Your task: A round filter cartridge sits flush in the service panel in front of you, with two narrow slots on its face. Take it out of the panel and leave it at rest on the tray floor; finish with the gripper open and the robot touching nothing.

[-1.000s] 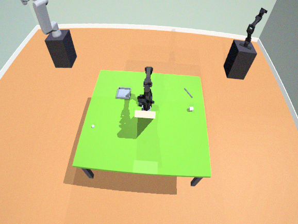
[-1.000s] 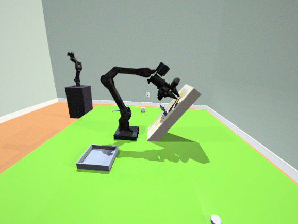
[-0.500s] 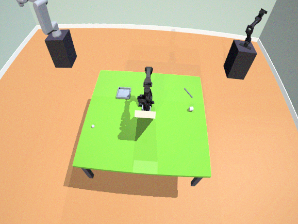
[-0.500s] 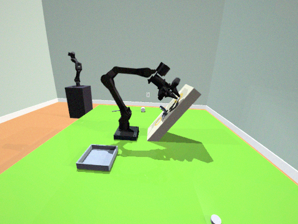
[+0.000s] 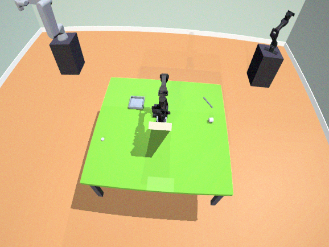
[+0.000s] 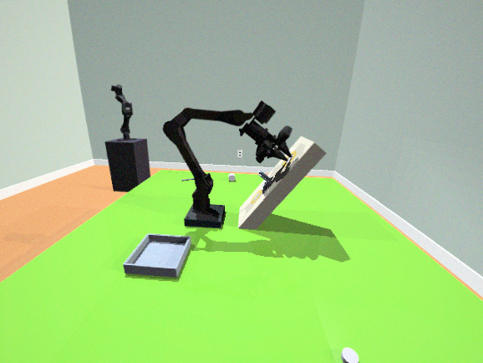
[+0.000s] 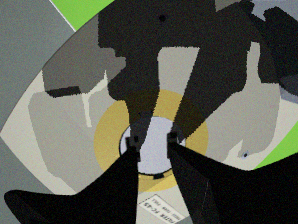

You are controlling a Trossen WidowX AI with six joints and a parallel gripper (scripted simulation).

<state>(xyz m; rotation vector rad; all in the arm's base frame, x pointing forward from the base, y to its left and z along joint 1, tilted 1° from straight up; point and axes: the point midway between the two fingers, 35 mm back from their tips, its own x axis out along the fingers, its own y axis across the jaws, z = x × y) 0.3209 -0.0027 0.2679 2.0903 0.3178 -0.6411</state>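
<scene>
Right now the round filter cartridge is 1 cm below my gripper tip and 1 cm ahead of it. Round my gripper tip: service panel 8 cm below, 3 cm behind; then grey tray 43 cm behind, 27 cm to the right, 26 cm below; then small white cube 49 cm to the left, 25 cm below, 25 cm behind.
</scene>
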